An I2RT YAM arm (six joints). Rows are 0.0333 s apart.
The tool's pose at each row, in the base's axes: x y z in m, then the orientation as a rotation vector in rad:
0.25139, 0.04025, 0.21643, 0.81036, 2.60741, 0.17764
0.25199, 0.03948, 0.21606, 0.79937, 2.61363, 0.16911
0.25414, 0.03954, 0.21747, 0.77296, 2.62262, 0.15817
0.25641, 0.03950, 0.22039, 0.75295, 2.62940, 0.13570
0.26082, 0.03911, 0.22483, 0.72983, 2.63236, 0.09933
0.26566, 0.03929, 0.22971, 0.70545, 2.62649, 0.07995
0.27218, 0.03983, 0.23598, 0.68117, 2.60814, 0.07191
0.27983, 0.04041, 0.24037, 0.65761, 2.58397, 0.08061
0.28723, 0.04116, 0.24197, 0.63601, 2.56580, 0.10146
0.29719, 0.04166, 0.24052, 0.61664, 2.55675, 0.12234
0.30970, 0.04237, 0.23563, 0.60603, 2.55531, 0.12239
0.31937, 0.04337, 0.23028, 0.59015, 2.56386, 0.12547
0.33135, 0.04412, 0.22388, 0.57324, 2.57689, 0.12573
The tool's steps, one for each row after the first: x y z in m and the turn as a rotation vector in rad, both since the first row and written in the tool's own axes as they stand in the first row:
-0.00076, -0.00041, 0.00058, 0.00494, 0.00139, -0.00974
-0.00282, 0.00108, 0.00019, 0.00895, 0.00191, -0.03080
-0.00554, 0.00291, -0.00154, 0.02131, -0.00110, -0.04883
-0.01057, 0.00590, -0.00376, 0.04121, -0.01125, -0.07051
-0.01576, 0.00970, -0.00621, 0.04735, -0.02542, -0.08941
-0.02247, 0.01499, -0.00923, 0.04261, -0.04843, -0.10505
-0.02937, 0.02044, -0.01007, 0.02519, -0.07274, -0.11709
-0.03504, 0.02526, -0.00847, 0.00154, -0.08803, -0.12681
-0.04174, 0.03047, -0.00304, -0.01916, -0.09417, -0.13619
-0.04907, 0.03635, 0.00658, -0.02181, -0.09702, -0.14352
-0.05395, 0.04091, 0.01545, -0.02466, -0.09043, -0.15538
-0.06035, 0.04620, 0.02622, -0.02448, -0.08039, -0.16890

